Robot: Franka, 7 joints.
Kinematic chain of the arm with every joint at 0, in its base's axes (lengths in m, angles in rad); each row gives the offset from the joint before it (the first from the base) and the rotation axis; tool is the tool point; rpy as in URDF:
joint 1: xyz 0 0 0.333 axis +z
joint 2: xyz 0 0 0 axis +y
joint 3: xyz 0 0 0.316 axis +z
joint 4: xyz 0.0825 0 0 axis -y
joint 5: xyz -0.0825 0 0.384 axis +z
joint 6: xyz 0 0 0 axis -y
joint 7: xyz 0.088 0 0 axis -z
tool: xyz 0 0 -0.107 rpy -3.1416 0 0
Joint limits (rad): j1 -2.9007..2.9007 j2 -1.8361..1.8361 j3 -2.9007..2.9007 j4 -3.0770..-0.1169 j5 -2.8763..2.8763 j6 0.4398..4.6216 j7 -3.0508..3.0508
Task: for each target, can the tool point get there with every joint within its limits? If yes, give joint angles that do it. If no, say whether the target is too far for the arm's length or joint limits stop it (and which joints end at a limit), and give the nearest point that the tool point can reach.
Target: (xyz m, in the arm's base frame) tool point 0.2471 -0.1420 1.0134
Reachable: yes | joints 0.9348 -0.3350 -0.5404 -1.1255 -2.1994 0.9257 2.2268
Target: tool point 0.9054 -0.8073 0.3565
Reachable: no: too far | nearest point 0.6402 -0.5708 0.3496 | short by 0.355 m
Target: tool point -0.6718 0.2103 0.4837
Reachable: yes | joints -0.8718 -0.9687 -2.2312 -1.4237 -0.4904 4.0472 -2.2770
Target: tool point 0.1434 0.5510 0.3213
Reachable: yes | joints 0.2201 0.7619 1.3215 -2.2891 0.5404 3.6145 2.4484
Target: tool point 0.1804 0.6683 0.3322
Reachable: yes | joints 2.3434 1.3548 -1.3479 -1.6680 1.6469 2.8806 2.4488
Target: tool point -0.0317 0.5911 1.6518
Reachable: no: too far | nearest point -0.0188 0.3508 1.1157 | short by 0.588 m
